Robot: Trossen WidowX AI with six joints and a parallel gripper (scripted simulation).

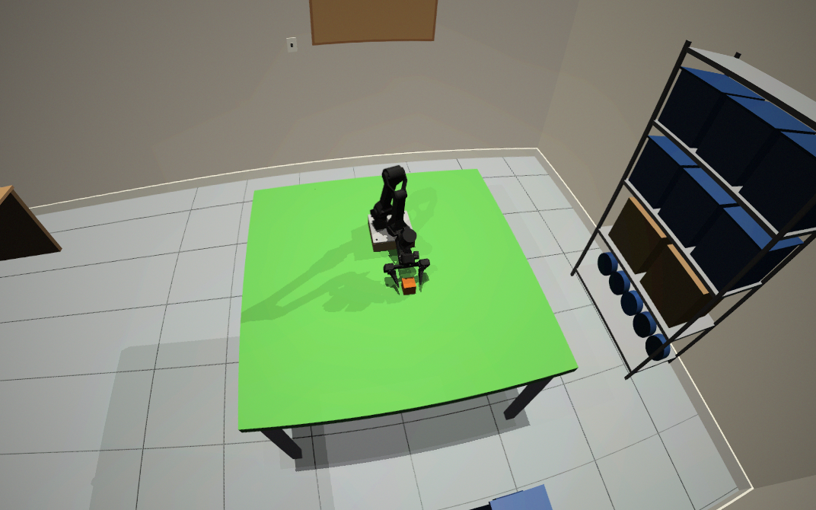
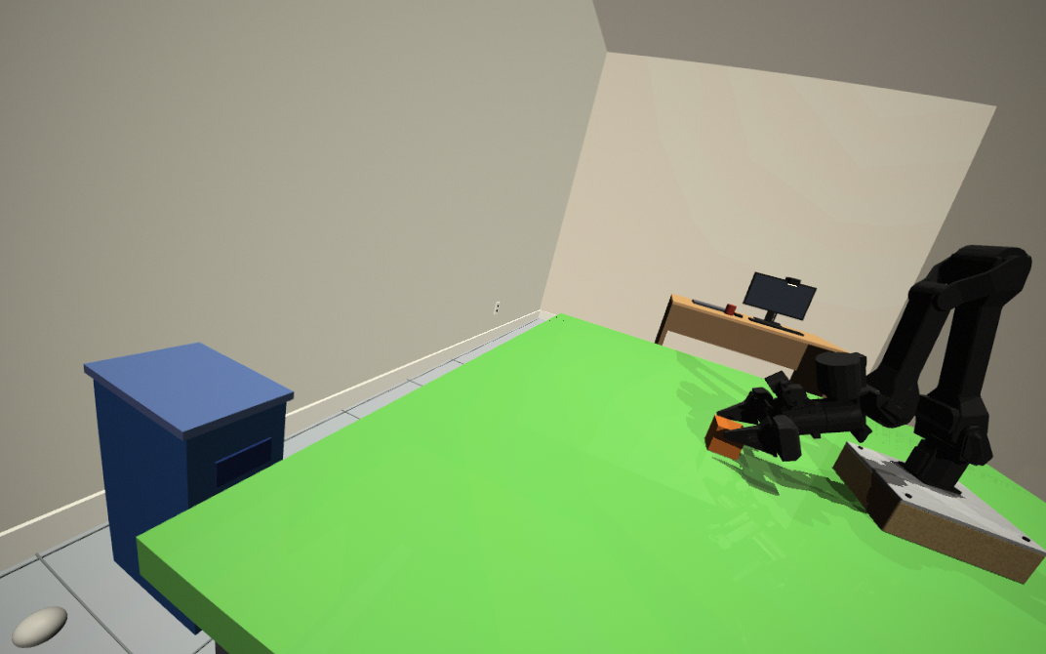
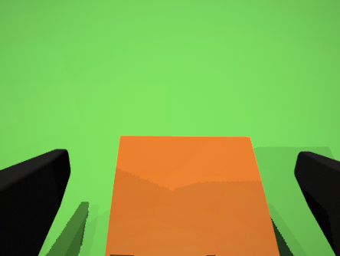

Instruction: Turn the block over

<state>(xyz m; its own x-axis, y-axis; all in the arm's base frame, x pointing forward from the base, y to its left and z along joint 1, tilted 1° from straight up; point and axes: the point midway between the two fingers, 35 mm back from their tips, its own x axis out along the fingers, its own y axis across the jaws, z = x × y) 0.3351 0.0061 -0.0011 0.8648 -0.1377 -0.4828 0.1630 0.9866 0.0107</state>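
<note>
The orange block lies 30 mm behind my gripper tip and 20 mm below it.
</note>
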